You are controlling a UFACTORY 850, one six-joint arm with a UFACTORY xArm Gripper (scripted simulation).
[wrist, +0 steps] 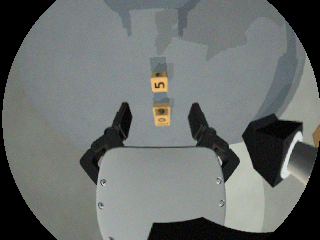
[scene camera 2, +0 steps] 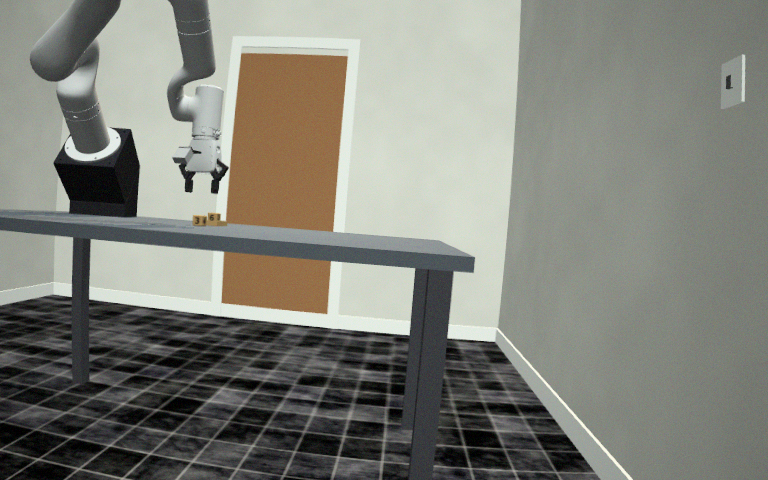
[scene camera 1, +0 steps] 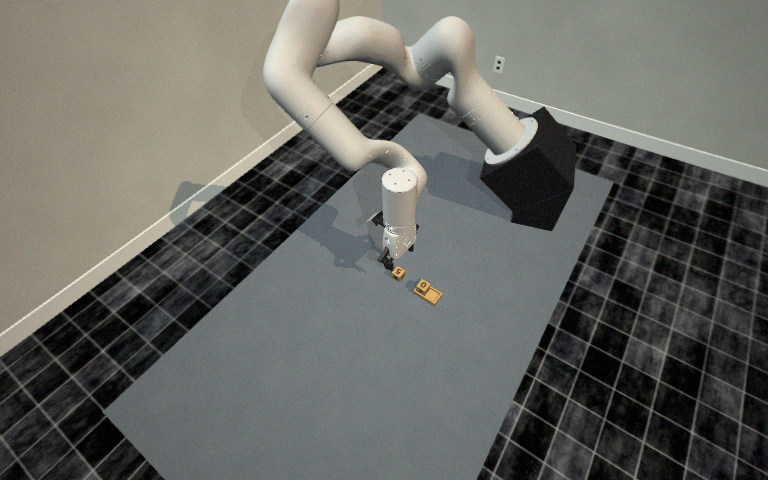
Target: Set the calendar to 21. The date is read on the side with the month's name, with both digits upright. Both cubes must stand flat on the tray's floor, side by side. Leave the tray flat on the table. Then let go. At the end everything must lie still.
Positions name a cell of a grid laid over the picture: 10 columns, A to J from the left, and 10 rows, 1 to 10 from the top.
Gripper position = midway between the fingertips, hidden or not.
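I can see my gripper (scene camera 2: C5), and the wrist view shows that same gripper too (wrist: F5).
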